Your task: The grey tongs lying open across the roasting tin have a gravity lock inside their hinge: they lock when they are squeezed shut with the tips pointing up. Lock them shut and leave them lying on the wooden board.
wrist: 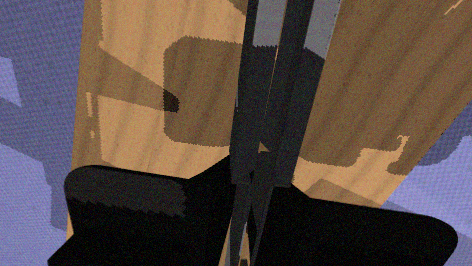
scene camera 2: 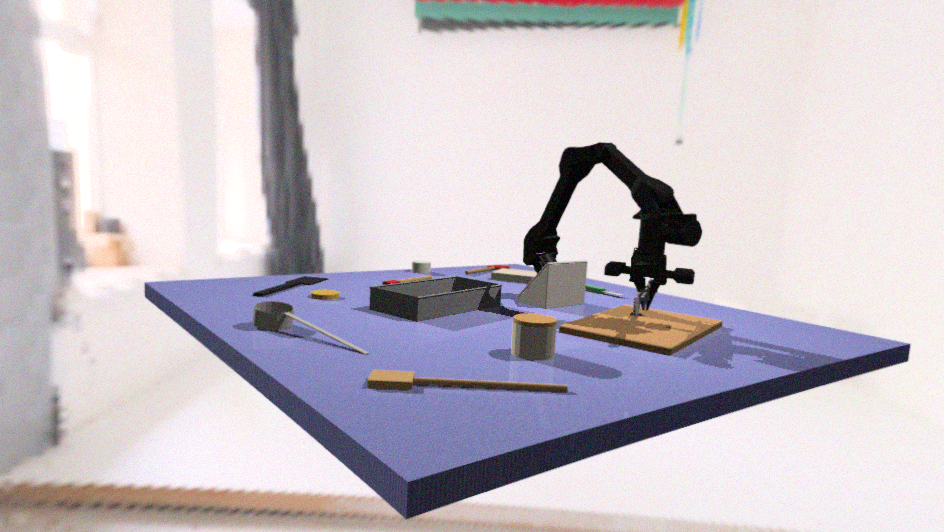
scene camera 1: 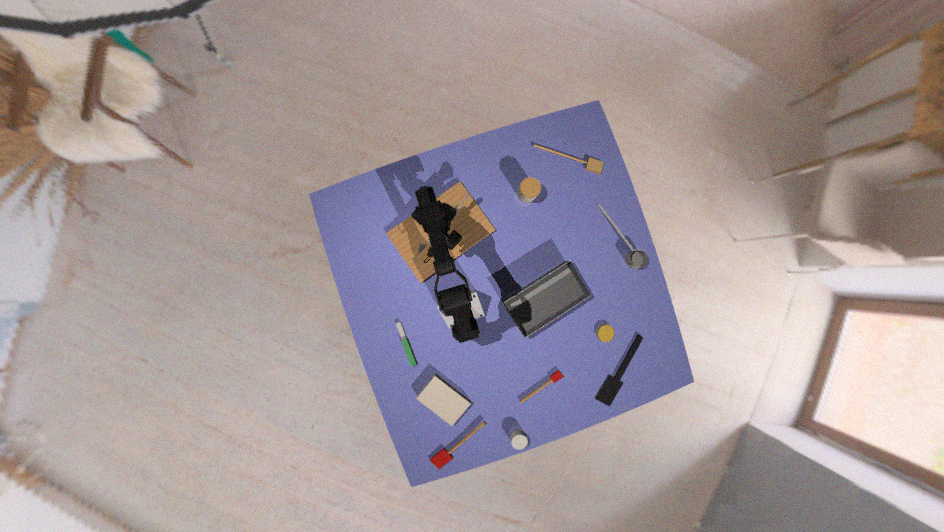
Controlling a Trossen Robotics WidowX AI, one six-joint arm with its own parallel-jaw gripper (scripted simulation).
The same spot on a wooden board: (scene camera 1: 406, 236) is (scene camera 2: 689, 320).
